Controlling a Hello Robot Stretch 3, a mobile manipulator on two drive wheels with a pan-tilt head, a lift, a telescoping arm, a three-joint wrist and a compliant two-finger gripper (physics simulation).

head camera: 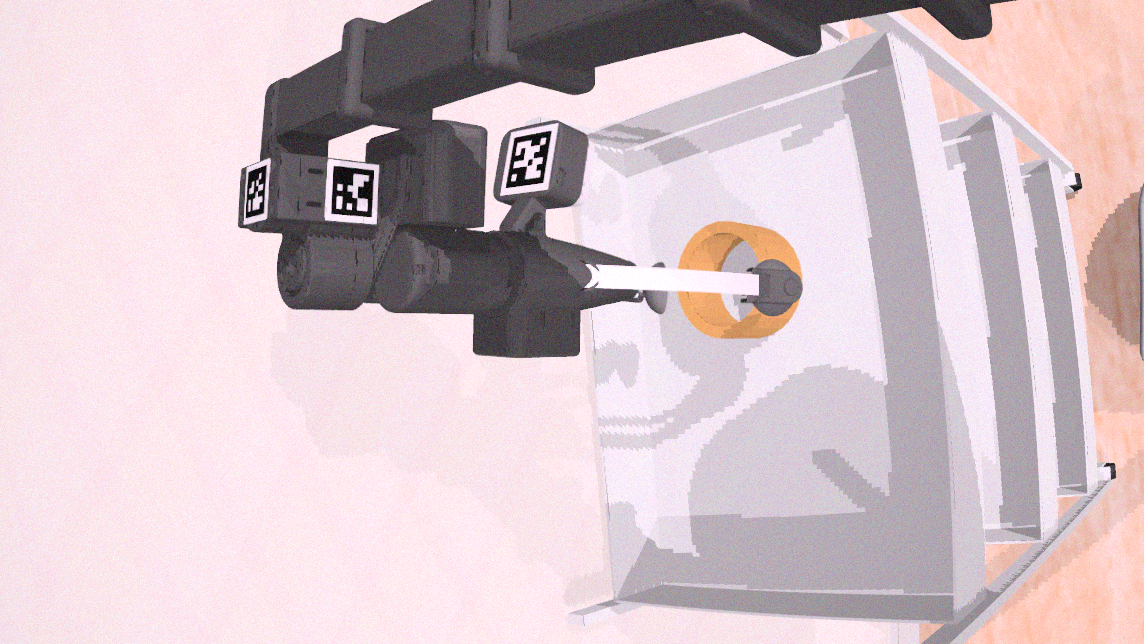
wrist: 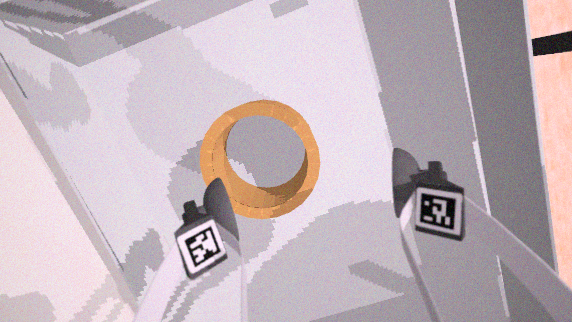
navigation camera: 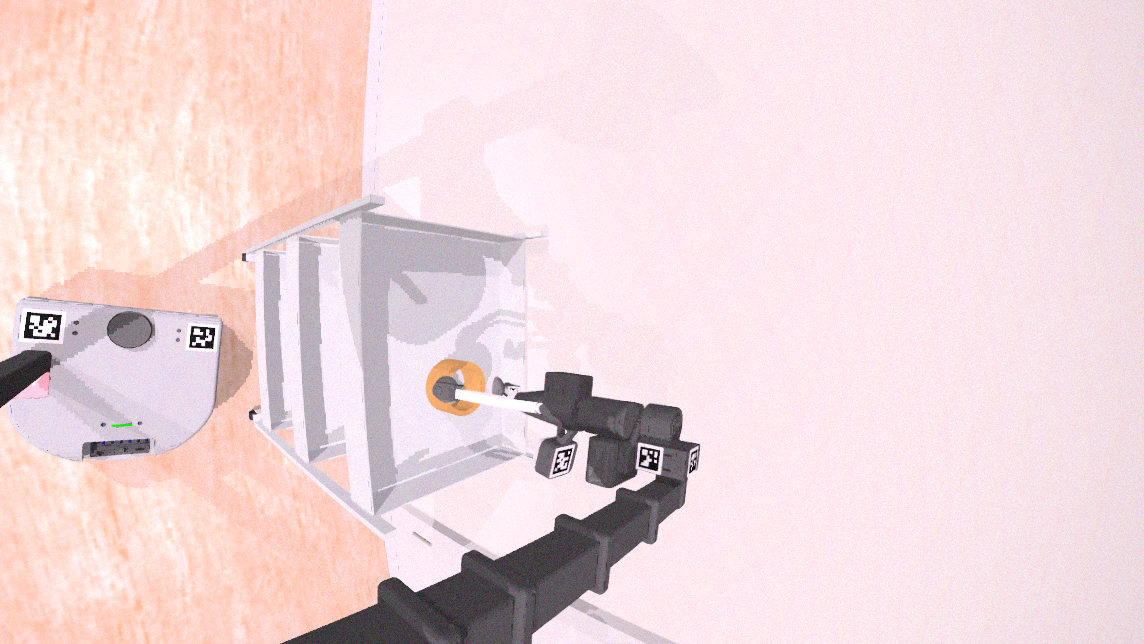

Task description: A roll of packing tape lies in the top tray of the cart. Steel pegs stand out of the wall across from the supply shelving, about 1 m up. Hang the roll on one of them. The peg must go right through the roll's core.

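Frame: origin at the robot's base, x ahead, y left, z up, level; centimetres.
Seen in the pictures: gripper, fingertip midpoint: (head camera: pixel 728 288) (wrist: pixel 308 185) (navigation camera: pixel 465 387); robot's base at its link origin: (navigation camera: pixel 131 328).
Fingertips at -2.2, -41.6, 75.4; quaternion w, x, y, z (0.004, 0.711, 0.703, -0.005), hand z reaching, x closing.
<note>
Offsets run from my fingertips to a thing's top centre, as dx, dy, dz. "*": to the spot under its first point. Level surfaces: height alone.
The orange roll of packing tape {-1.0, -3.5, -4.1} (head camera: pixel 770 248) (navigation camera: pixel 438 374) (wrist: pixel 260 107) sits in the top tray {dz -9.1} (head camera: pixel 920 320) (navigation camera: pixel 364 320) (wrist: pixel 425 100) of the cart, its round core opening facing up. My gripper (head camera: pixel 716 287) (navigation camera: pixel 472 388) (wrist: pixel 308 185) is open, with nothing held. In the wrist view the left fingertip overlaps the lower left edge of the roll, and the right fingertip stands to the right of it with a gap. In the head view one fingertip covers the roll's right part and the other is left of the roll. The height between fingertips and roll is hard to tell. The steel pegs do not show.
Lower trays {* +3.6, +13.0, -35.6} (head camera: pixel 1012 336) (navigation camera: pixel 308 344) of the cart show below the top one. My base (navigation camera: pixel 160 384) stands on the wood-patterned floor {dz -75.4} (navigation camera: pixel 184 120) beside the cart. The dark telescoping arm (head camera: pixel 544 48) (navigation camera: pixel 544 560) passes beside the cart. A dark bar (wrist: pixel 552 44) shows at the wrist view's right edge.
</note>
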